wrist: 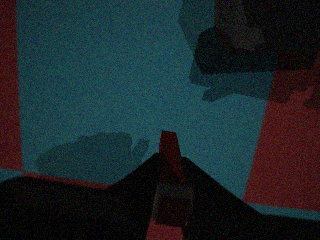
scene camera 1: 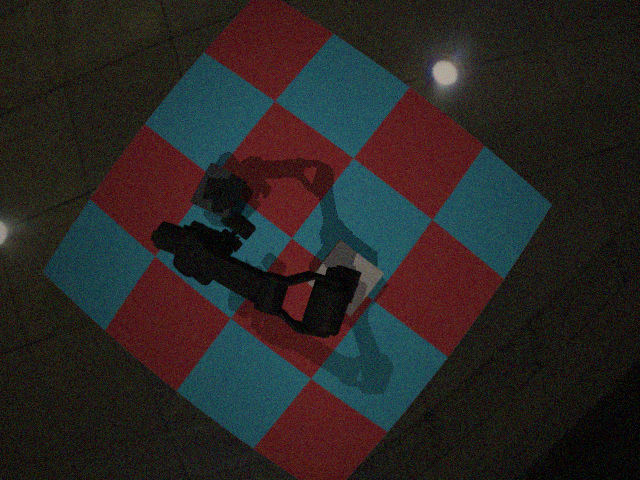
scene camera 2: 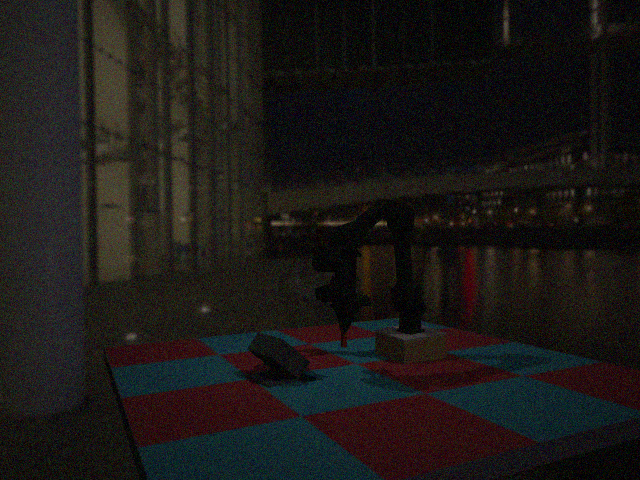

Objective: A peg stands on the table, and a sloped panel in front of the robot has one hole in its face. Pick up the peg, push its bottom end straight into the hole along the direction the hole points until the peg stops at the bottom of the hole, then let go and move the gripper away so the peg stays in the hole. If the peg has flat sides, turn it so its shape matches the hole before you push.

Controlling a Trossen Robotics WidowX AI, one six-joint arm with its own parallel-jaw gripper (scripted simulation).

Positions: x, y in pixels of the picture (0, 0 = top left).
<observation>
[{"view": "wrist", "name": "my gripper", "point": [169, 161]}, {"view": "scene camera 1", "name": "my gripper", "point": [230, 248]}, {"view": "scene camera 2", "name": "my gripper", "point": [343, 331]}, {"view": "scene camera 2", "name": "grey sloped panel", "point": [279, 355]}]
</observation>
